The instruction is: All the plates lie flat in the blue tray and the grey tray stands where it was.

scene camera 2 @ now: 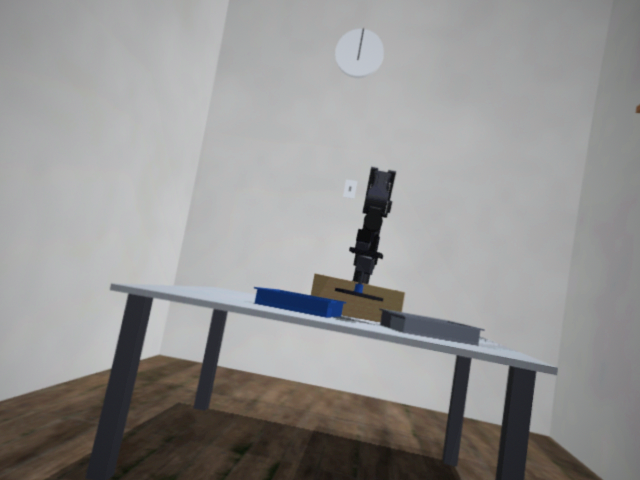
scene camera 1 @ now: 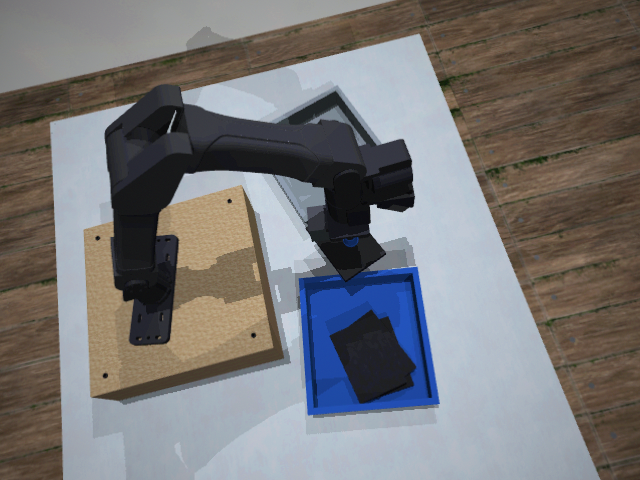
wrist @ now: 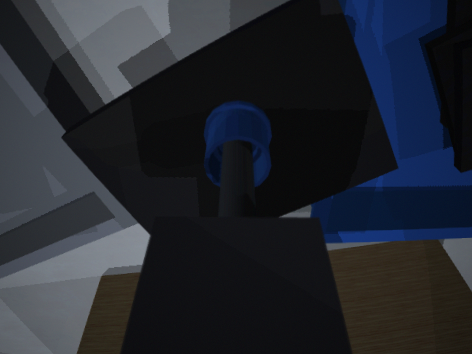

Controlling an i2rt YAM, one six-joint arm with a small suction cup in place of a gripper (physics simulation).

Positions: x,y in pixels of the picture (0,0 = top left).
Labels:
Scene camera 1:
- my suction cup: 349,243
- blue tray: 328,304

